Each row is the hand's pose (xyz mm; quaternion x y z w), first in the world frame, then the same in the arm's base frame.
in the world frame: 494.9 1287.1 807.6 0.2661 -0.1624 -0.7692 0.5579
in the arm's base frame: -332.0 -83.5 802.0 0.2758 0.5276 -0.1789 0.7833
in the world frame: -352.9 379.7 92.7 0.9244 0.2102 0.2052 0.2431
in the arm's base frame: -321.5 -638.3 -519.1 -0.5204 -0.7385 -0.1250 0.4100
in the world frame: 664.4 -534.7 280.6 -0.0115 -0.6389 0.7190 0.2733
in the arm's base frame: 279.9 549.0 -886.5 -0.7217 0.5703 -0.3523 0.1723
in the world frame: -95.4 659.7 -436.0 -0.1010 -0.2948 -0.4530 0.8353
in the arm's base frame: -933.0 -415.6 -546.0 0.3472 0.1517 0.2337 0.8954
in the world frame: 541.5 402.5 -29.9 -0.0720 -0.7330 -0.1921 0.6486
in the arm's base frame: -504.4 232.1 -362.8 0.6610 -0.2219 0.0779 0.7126
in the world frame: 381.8 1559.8 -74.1 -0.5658 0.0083 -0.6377 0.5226
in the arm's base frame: -1196.9 -192.0 478.4 -0.2890 -0.0077 0.1495 0.9456
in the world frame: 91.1 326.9 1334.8 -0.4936 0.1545 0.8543 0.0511
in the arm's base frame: 683.0 -287.6 262.4 0.1448 0.5644 -0.7011 0.4109
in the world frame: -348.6 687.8 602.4 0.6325 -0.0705 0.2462 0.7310
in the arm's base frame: -86.0 -744.5 17.6 0.7454 0.4897 0.4519 0.0193
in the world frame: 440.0 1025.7 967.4 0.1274 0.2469 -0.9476 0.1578
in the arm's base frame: -46.8 -87.0 677.4 -0.2817 0.6274 -0.3631 0.6286
